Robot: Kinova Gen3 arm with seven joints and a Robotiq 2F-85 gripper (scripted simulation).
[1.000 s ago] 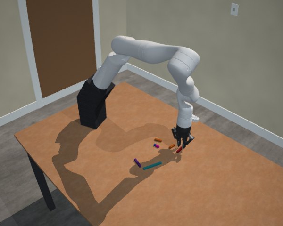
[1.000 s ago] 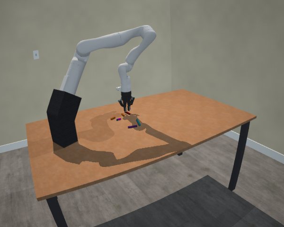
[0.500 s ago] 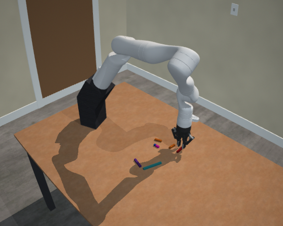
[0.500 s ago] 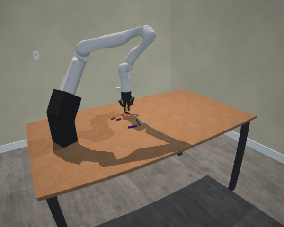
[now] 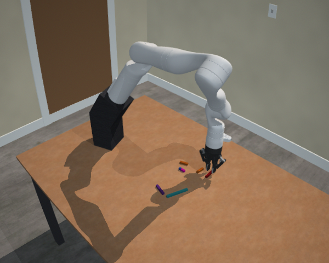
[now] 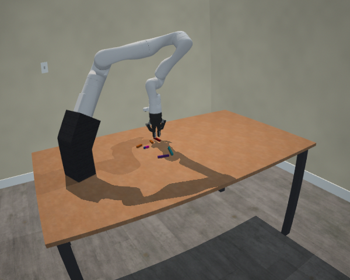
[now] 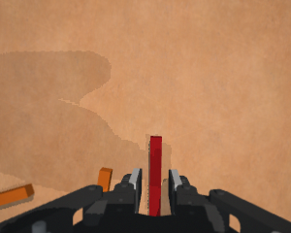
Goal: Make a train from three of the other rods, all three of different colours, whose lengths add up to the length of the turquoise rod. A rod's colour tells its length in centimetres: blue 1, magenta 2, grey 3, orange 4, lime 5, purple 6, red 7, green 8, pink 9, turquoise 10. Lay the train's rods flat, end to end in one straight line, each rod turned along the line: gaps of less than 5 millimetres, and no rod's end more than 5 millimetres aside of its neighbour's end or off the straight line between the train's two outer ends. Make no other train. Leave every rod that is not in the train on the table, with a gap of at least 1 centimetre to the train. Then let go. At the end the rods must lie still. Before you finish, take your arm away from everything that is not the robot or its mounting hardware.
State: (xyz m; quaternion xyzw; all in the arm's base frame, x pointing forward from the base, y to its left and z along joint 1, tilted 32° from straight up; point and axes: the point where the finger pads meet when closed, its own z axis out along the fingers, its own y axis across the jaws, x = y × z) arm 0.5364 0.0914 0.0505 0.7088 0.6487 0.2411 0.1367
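Right now the red rod is 30 mm below my hand. Round my hand: turquoise rod 40 mm behind, 200 mm to the right, 30 mm below; magenta rod 110 mm behind, 60 mm to the right, 30 mm below; blue rod 130 mm behind, 60 mm to the right, 30 mm below.
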